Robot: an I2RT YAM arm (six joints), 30 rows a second.
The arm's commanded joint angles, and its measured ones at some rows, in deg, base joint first. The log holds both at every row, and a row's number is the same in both.
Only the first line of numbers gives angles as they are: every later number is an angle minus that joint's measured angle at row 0.
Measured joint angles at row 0:
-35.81 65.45 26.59 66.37 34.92 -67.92
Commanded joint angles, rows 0 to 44:
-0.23 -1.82 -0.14 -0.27 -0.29 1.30
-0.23 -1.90 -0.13 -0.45 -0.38 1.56
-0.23 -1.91 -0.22 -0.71 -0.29 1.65
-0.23 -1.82 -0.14 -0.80 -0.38 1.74
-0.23 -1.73 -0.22 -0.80 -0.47 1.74
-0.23 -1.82 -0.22 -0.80 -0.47 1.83
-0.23 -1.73 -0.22 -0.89 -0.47 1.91
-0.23 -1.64 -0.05 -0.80 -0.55 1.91
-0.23 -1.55 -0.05 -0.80 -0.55 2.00
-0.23 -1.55 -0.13 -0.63 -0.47 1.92
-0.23 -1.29 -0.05 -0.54 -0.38 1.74
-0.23 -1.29 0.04 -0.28 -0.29 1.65
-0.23 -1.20 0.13 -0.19 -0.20 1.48
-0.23 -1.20 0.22 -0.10 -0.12 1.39
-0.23 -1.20 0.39 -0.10 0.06 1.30
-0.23 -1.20 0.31 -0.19 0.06 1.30
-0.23 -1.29 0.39 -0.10 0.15 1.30
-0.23 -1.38 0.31 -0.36 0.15 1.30
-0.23 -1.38 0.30 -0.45 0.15 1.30
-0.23 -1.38 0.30 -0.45 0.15 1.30
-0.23 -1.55 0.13 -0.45 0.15 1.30
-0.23 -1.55 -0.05 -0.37 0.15 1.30
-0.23 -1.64 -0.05 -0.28 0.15 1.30
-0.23 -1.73 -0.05 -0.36 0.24 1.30
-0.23 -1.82 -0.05 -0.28 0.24 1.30
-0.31 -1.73 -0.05 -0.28 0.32 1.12
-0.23 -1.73 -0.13 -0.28 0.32 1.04
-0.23 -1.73 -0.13 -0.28 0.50 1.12
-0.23 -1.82 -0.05 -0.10 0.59 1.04
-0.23 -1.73 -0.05 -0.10 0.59 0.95
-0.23 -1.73 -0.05 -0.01 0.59 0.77
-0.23 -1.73 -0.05 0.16 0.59 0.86
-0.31 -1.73 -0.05 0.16 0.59 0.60
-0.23 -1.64 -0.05 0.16 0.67 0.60
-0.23 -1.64 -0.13 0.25 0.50 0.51
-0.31 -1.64 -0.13 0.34 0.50 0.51
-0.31 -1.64 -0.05 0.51 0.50 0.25
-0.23 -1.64 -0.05 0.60 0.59 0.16
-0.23 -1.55 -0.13 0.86 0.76 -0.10
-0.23 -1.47 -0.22 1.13 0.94 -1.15
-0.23 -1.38 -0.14 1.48 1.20 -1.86
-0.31 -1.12 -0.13 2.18 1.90 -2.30
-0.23 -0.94 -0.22 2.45 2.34 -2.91
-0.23 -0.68 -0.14 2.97 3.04 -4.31
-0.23 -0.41 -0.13 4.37 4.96 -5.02
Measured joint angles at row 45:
0.02 -0.02 0.00 -0.90 1.15 -1.71
